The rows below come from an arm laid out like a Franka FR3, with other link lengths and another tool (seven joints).
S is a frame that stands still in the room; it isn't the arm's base.
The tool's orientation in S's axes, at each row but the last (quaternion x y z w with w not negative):
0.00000, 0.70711, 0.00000, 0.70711
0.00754, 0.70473, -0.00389, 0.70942
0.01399, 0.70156, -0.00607, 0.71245
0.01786, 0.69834, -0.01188, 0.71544
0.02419, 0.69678, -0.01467, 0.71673
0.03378, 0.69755, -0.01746, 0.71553
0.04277, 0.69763, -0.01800, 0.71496
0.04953, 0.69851, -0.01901, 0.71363
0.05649, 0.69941, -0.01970, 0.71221
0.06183, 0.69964, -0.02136, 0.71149
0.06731, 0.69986, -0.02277, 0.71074
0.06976, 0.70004, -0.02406, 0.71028
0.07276, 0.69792, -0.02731, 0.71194
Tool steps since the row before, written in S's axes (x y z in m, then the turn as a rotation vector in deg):
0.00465, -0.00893, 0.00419, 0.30, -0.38, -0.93
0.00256, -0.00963, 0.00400, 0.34, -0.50, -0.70
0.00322, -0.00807, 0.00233, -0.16, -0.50, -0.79
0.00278, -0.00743, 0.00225, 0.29, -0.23, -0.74
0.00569, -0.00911, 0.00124, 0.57, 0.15, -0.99
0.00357, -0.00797, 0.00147, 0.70, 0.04, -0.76
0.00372, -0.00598, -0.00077, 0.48, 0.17, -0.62
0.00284, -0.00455, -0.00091, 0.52, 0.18, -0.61
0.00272, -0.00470, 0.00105, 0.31, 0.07, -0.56
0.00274, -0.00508, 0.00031, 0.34, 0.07, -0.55
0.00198, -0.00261, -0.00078, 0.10, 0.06, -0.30
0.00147, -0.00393, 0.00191, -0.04, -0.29, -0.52
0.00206, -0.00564, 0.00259, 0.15, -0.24, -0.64
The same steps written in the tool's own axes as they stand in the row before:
-0.00419, -0.00893, 0.00465, 0.93, -0.38, 0.30
-0.00403, -0.00957, 0.00274, 0.70, -0.50, 0.34
-0.00237, -0.00795, 0.00348, 0.78, -0.51, -0.16
-0.00224, -0.00729, 0.00314, 0.74, -0.22, 0.28
-0.00119, -0.00877, 0.00622, 1.01, 0.17, 0.53
-0.00155, -0.00765, 0.00418, 0.78, 0.07, 0.68
0.00066, -0.00566, 0.00420, 0.64, 0.19, 0.45
0.00078, -0.00429, 0.00325, 0.63, 0.20, 0.49
-0.00123, -0.00432, 0.00323, 0.57, 0.07, 0.29
-0.00054, -0.00470, 0.00332, 0.56, 0.08, 0.32
0.00066, -0.00238, 0.00229, 0.31, 0.05, 0.09
-0.00213, -0.00357, 0.00200, 0.50, -0.33, -0.01
-0.00289, -0.00511, 0.00288, 0.63, -0.26, 0.17

